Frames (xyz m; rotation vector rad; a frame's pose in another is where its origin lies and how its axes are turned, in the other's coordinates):
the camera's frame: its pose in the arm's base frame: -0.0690 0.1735 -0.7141 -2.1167 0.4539 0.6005
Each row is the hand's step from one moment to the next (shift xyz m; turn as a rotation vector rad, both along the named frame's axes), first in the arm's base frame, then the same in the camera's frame.
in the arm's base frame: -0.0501 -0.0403 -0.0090 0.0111 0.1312 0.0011
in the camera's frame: -0.0318 0.0543 -0.0160 -0.0048 -0.0798 0.1046
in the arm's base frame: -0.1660 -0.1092 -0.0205 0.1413 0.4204 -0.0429
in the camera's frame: -0.1131 0.1603 -0.0376 0.0974 -0.2805 0.3322
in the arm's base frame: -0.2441 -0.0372 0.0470 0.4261 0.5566 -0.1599
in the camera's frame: -0.2225 0.1168 0.0069 0.3829 -0.4284 0.4322
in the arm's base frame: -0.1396 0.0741 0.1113 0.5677 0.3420 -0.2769
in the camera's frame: -0.1847 -0.0412 0.0394 0.5866 -0.3060 0.2796
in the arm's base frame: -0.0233 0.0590 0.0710 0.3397 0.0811 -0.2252
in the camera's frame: -0.0653 -0.0669 0.0183 0.3972 -0.0755 0.0959
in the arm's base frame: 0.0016 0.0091 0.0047 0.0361 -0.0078 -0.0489
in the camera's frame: -0.0023 -0.0090 0.0047 0.0580 0.0173 0.0094
